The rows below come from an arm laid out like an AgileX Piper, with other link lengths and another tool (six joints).
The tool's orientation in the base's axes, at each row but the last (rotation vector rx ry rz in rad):
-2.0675 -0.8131 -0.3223
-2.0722 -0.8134 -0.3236
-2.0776 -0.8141 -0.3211
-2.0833 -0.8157 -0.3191
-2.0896 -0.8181 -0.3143
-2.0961 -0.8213 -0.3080
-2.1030 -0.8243 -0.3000
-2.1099 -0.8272 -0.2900
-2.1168 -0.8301 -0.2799
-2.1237 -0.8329 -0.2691
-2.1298 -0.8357 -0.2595
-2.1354 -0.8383 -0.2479
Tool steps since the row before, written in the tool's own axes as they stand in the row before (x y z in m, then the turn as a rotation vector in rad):
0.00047 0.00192 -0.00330 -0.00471 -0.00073 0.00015
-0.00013 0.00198 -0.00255 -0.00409 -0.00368 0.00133
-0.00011 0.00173 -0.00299 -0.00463 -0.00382 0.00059
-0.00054 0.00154 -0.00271 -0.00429 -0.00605 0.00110
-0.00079 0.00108 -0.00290 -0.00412 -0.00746 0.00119
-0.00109 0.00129 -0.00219 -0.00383 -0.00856 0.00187
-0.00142 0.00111 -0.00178 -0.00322 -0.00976 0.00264
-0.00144 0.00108 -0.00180 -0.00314 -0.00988 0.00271
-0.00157 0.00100 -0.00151 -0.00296 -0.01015 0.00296
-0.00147 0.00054 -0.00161 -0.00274 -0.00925 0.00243
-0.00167 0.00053 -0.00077 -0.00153 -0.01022 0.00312
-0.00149 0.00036 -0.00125 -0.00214 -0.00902 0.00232
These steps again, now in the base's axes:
0.00183 -0.00324 0.00096 -0.00404 -0.00160 -0.00197
0.00136 -0.00292 0.00020 -0.00558 0.00083 -0.00050
0.00124 -0.00316 0.00064 -0.00603 0.00007 -0.00023
0.00078 -0.00304 0.00040 -0.00726 0.00156 0.00103
0.00030 -0.00310 0.00070 -0.00806 0.00231 0.00194
0.00017 -0.00276 0.00002 -0.00860 0.00345 0.00235
-0.00022 -0.00251 -0.00026 -0.00898 0.00484 0.00291
-0.00024 -0.00252 -0.00021 -0.00901 0.00499 0.00297
-0.00041 -0.00233 -0.00038 -0.00907 0.00538 0.00307
-0.00062 -0.00216 0.00003 -0.00827 0.00468 0.00295
-0.00085 -0.00162 -0.00057 -0.00804 0.00621 0.00364
-0.00077 -0.00182 -0.00006 -0.00765 0.00478 0.00315

